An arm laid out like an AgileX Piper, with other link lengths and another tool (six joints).
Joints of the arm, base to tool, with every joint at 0 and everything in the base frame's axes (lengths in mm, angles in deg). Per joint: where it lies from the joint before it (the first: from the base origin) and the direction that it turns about. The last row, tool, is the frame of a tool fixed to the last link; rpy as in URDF.
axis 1: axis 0 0 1 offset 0 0 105.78
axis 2: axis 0 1 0 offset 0 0 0
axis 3: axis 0 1 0 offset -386.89 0 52.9
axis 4: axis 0.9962 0 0.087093 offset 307.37 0 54.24
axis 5: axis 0 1 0 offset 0 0 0
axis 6: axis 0.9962 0 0.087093 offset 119.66 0 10.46
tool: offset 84.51 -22 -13.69 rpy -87.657 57.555 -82.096
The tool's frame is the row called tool.
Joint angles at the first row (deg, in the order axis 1, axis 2, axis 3, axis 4, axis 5, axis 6):
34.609, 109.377, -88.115, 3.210, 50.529, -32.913
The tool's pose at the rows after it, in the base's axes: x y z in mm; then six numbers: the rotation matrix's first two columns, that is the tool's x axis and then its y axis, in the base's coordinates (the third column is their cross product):
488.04, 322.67, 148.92, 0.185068, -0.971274, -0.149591, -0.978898, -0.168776, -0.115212
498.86, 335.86, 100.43, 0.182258, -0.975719, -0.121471, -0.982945, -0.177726, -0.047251
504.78, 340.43, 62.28, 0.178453, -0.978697, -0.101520, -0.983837, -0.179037, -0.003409
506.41, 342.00, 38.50, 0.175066, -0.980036, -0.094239, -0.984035, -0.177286, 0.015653
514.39, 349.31, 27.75, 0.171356, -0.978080, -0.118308, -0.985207, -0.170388, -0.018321
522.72, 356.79, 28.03, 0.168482, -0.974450, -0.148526, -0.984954, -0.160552, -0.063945
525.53, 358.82, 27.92, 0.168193, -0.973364, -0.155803, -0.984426, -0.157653, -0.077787
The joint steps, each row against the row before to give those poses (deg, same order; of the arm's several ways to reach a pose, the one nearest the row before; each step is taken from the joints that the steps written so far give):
1.140, 9.128, -6.700, -0.987, 4.774, 0.000
0.351, 6.761, -3.749, 0.199, 1.233, -0.001
0.001, 4.579, -1.786, 0.070, -0.024, -0.064
-0.001, 2.361, -0.173, 0.132, -1.023, -0.001
0.001, 1.131, 0.000, 0.529, -3.495, 0.001
0.000, 0.145, -0.002, 0.552, -3.280, 0.051
0.000, 0.104, -0.062, 0.045, -0.951, 0.055

